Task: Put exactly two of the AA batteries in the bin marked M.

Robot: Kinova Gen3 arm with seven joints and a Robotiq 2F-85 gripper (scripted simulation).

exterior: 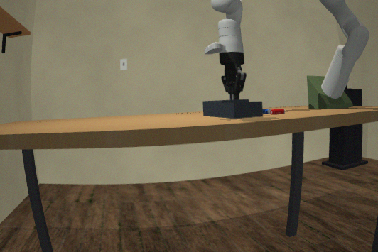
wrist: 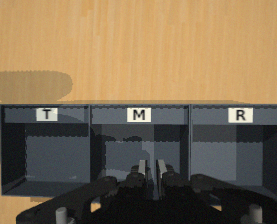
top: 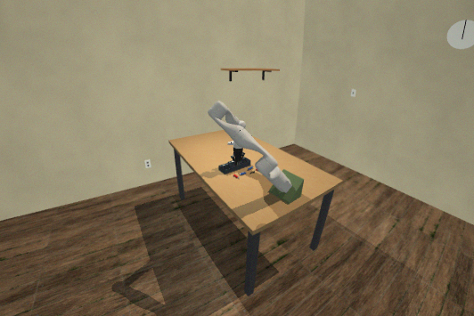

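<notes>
Right now the dark bin is 2 cm ahead of my hand, 1 cm to the left of it and 2 cm below it. Also, from my hand: red AA battery: 12 cm behind, 12 cm to the right, 4 cm below; then black screw: 12 cm behind, 6 cm to the right, 4 cm below; then blue AA battery: 10 cm behind, 2 cm to the left, 4 cm below.
</notes>
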